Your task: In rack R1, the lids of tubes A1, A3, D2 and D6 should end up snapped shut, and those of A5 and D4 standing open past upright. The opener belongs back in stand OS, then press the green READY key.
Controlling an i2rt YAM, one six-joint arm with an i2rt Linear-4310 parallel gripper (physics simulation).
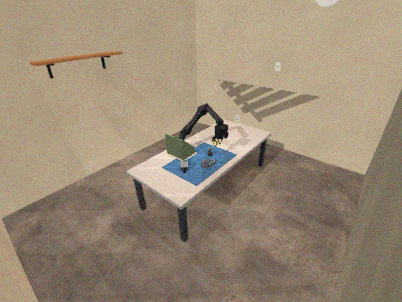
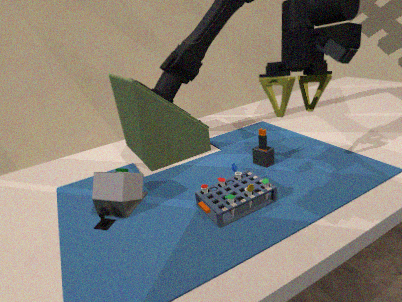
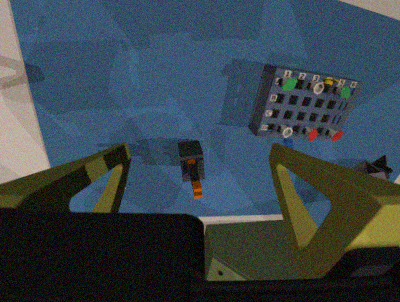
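Where they show: gripper, fingertip midpoint: (image 1: 217, 145) (image 2: 295, 114) (image 3: 199, 150); arm's base at its link origin: (image 1: 180, 140) (image 2: 160, 100).
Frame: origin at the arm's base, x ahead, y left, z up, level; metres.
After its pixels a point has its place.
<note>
My gripper (image 1: 217, 143) {x 0.386, y 0.097, z -0.004 m} (image 2: 295, 113) {x 0.386, y 0.097, z -0.004 m} (image 3: 199, 150) {x 0.386, y 0.097, z -0.004 m} is open and empty, high above the opener stand. The opener (image 2: 262, 140) {x 0.305, y 0.086, z -0.078 m} (image 3: 196, 185) {x 0.308, y 0.092, z -0.059 m}, black with an orange tip, stands upright in stand OS (image 2: 263, 157) {x 0.316, y 0.076, z -0.114 m} (image 3: 184, 148) {x 0.321, y 0.099, z -0.121 m}. Rack R1 (image 1: 208, 163) {x 0.395, y -0.102, z -0.096 m} (image 2: 227, 218) {x 0.397, y -0.108, z -0.137 m} (image 3: 260, 107) {x 0.367, y -0.008, z -0.137 m} holds the tubes. Green lids A1 (image 2: 266, 181) {x 0.409, y -0.019, z -0.097 m} (image 3: 289, 84) {x 0.406, y -0.018, z -0.097 m} and A5 (image 2: 229, 198) {x 0.398, y -0.100, z -0.097 m} (image 3: 345, 92) {x 0.396, y -0.096, z -0.097 m}, and red lids D4 (image 2: 221, 180) {x 0.343, y -0.072, z -0.097 m} (image 3: 313, 134) {x 0.341, y -0.069, z -0.097 m} and D6 (image 2: 204, 188) {x 0.340, y -0.110, z -0.098 m} (image 3: 337, 135) {x 0.338, y -0.106, z -0.095 m}, lie over their tubes; whether snapped is too small to tell. Yellow lid A3 (image 2: 250, 188) {x 0.411, y -0.063, z -0.090 m} (image 3: 329, 81) {x 0.411, y -0.059, z -0.086 m} and blue lid D2 (image 2: 234, 167) {x 0.338, y -0.032, z -0.087 m} (image 3: 288, 142) {x 0.338, y -0.028, z -0.086 m} stand open.
A grey console (image 2: 118, 186) {x 0.240, y -0.236, z -0.077 m} with the green READY key (image 2: 122, 170) {x 0.200, y -0.210, z -0.068 m} on top stands at the left of the blue mat (image 2: 100, 260) {x 0.329, y -0.317, z -0.139 m}. A tall green block (image 1: 179, 147) {x 0.068, y -0.111, z -0.009 m} (image 2: 155, 130) {x 0.119, y -0.085, z -0.039 m} (image 3: 250, 232) {x 0.126, y -0.021, z -0.116 m} stands between the arm's base and the rack.
</note>
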